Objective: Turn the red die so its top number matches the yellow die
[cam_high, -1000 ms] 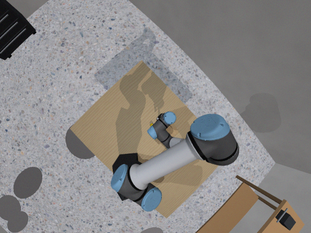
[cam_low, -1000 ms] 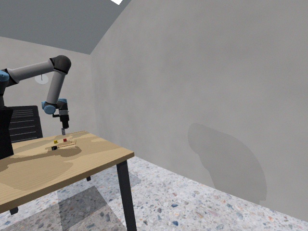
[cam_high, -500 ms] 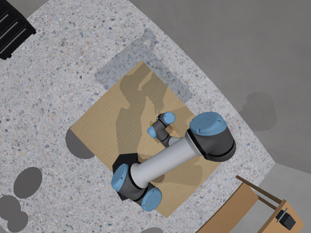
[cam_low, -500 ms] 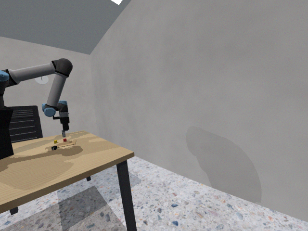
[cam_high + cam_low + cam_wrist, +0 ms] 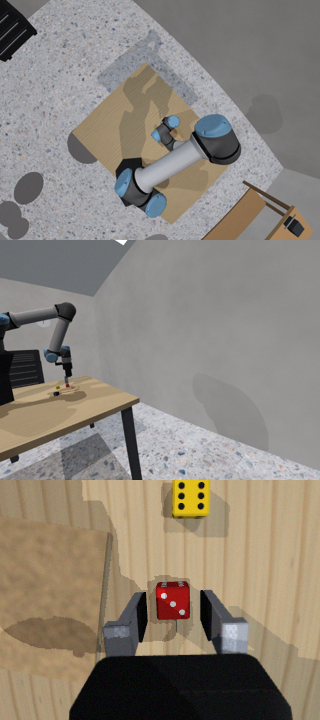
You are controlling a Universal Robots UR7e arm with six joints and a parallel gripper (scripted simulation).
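Now: hand 4 cm above the red die. Round my hand: black die 10 cm behind, 22 cm to the right, 4 cm below; then tan mat 13 cm to the right, 5 cm below; then yellow die 7 cm behind, 2 cm to the left, 4 cm below.
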